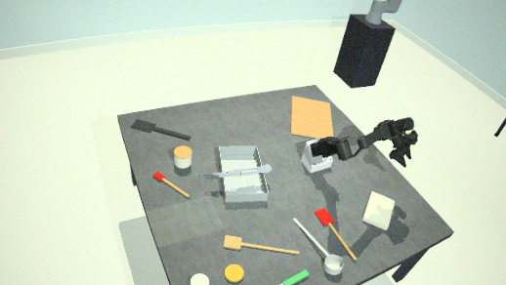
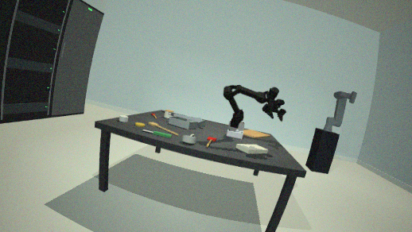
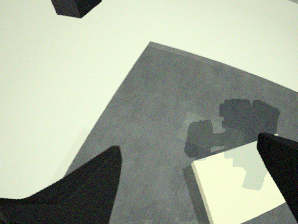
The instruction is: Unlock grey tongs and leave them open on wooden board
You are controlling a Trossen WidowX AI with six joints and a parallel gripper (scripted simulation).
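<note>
The grey roasting tin lies 660 mm ahead of my gripper tip, 340 mm to the right of it and 200 mm below it. From my gripper tip the other things lie so: wooden board: 650 mm to the right, 220 mm below, 80 mm ahead; white block: 210 mm below, 130 mm ahead, 60 mm to the left; yellow lock piece: 750 mm ahead, 320 mm to the right, 160 mm below.
</note>
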